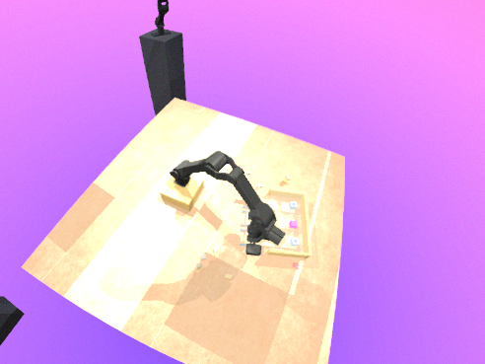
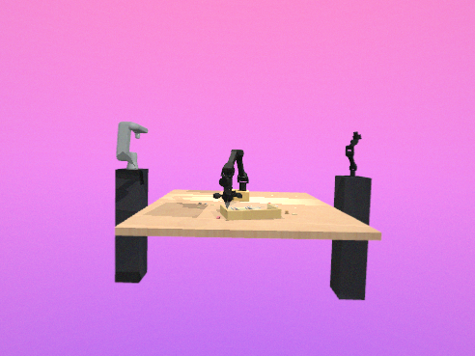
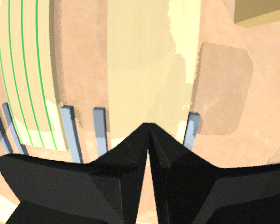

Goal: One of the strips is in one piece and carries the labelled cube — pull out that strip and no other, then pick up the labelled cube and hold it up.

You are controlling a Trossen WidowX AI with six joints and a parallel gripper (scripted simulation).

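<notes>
The pale band lies 90 mm ahead of my gripper tip and 30 mm to the left of it.
</notes>
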